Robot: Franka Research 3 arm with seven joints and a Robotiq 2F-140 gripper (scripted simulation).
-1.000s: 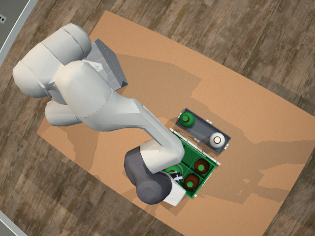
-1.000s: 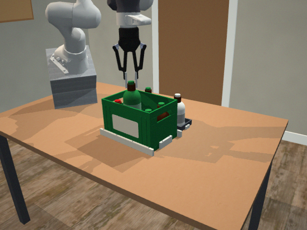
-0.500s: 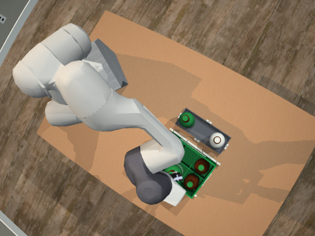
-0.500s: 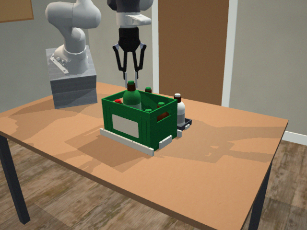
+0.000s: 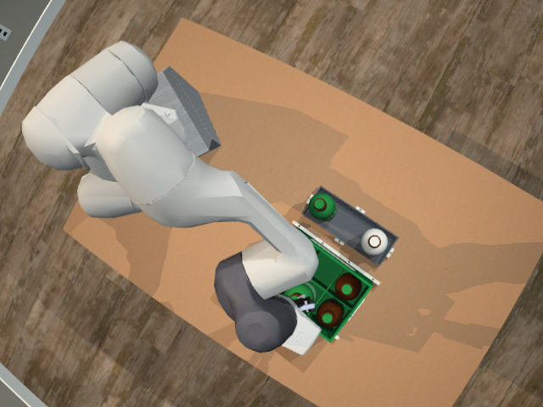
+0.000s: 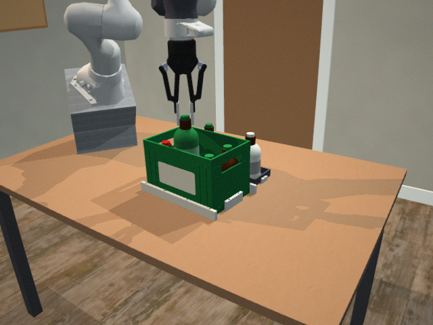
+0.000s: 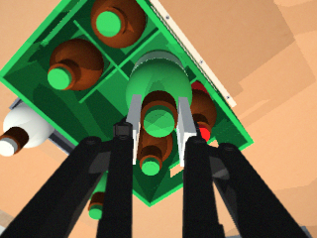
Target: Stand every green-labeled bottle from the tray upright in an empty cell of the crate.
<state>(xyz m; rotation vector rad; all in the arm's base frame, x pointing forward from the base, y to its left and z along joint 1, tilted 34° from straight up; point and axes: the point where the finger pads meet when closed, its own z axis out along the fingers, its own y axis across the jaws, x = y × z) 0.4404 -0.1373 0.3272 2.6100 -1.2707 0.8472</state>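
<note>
The green crate lies 10 mm ahead of my hand, 40 mm to the left of it and 190 mm below it. From my hand the other things lie so: white-labeled bottle 120 mm ahead, 210 mm to the left, 190 mm below; grey tray 40 mm ahead, 230 mm to the left, 260 mm below.
</note>
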